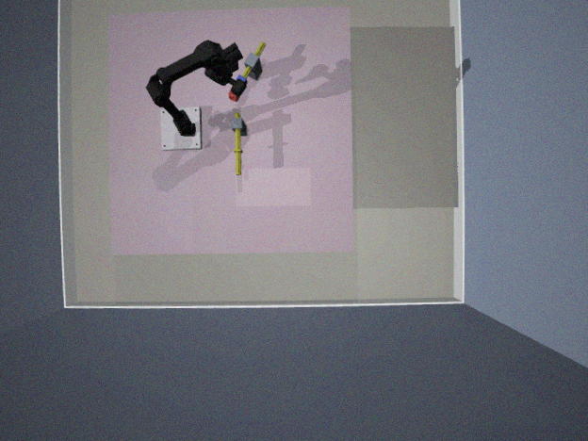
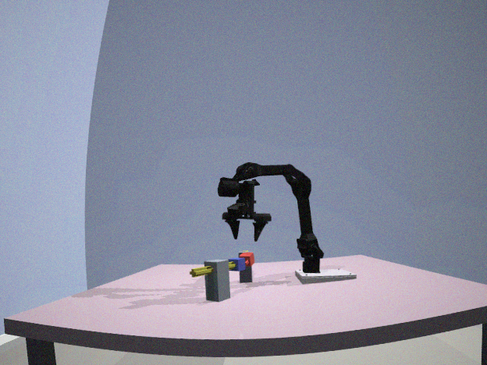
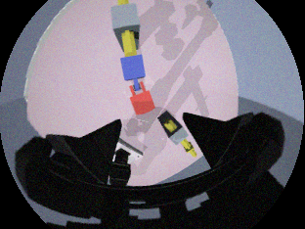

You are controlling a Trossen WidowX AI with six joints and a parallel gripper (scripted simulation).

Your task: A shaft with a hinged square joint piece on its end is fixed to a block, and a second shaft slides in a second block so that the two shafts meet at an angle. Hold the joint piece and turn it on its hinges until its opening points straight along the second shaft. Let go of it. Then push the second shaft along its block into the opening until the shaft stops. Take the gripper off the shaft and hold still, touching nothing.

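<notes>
Now: the red joint piece 7 cm below my gripper tip and 1 cm to the left of it.
</notes>
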